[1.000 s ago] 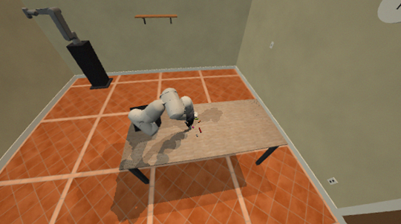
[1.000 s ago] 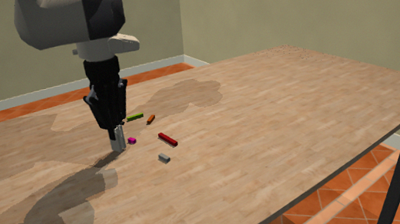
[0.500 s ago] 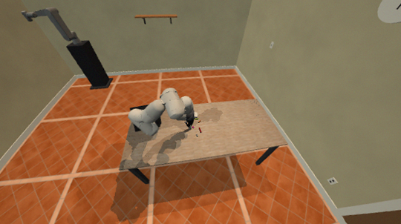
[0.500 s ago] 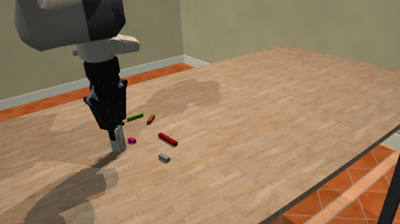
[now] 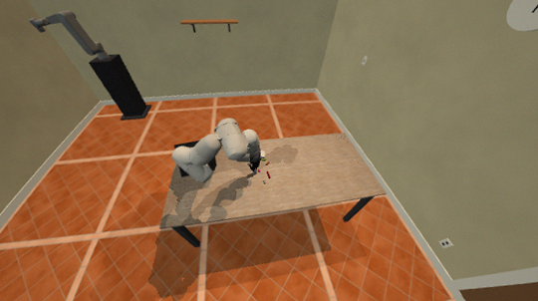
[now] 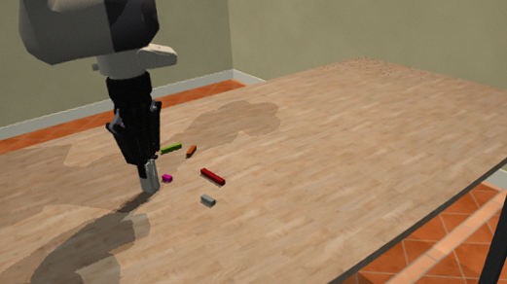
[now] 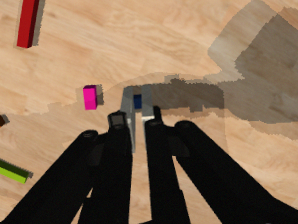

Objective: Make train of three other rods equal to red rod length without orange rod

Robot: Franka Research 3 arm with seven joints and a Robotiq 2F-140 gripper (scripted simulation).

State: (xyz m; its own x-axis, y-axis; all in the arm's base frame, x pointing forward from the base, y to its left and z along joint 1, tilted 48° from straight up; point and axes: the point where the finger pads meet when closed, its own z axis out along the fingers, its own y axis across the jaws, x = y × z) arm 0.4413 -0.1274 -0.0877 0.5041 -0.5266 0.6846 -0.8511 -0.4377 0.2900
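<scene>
My gripper is now 30 mm above the blue rod. Round my hand: orange rod (130 mm ahead, 90 mm to the left, 30 mm below); then magenta rod (40 mm ahead, 30 mm below, 10 mm to the left); then red rod (120 mm ahead, 40 mm to the right, 30 mm below).
</scene>
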